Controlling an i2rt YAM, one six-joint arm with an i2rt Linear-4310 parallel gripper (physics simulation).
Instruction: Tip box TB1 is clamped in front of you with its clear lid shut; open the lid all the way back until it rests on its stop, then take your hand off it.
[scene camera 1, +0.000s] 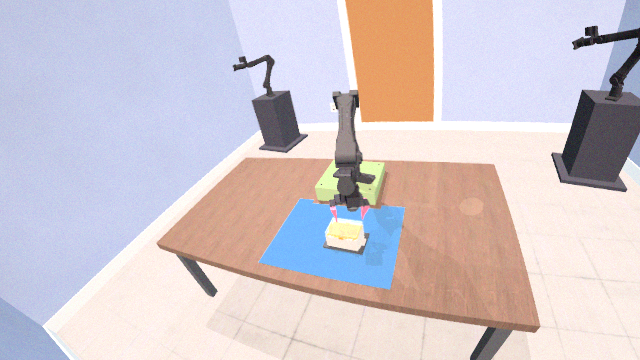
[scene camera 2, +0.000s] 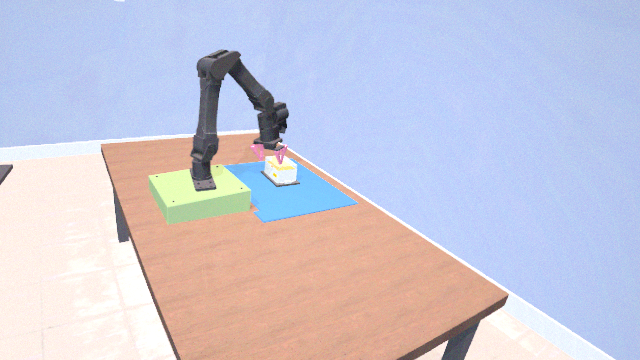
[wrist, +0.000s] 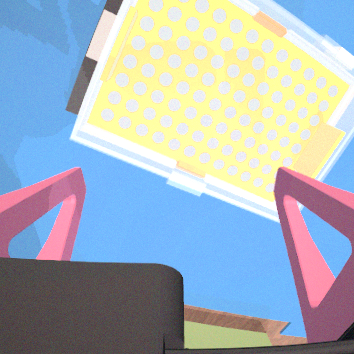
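Tip box TB1 is a white box with a yellow tip rack, standing in a dark clamp base on the blue mat. Its clear lid looks shut over the rack. My gripper is open and empty, with its pink fingers pointing down by the box's robot-side edge. In the wrist view one fingertip overlaps the box's lower right corner; the other is off the box over the mat. Whether a finger touches the lid I cannot tell.
The arm stands on a green block behind the mat on the brown table. Two more dark arms stand on pedestals away from the table.
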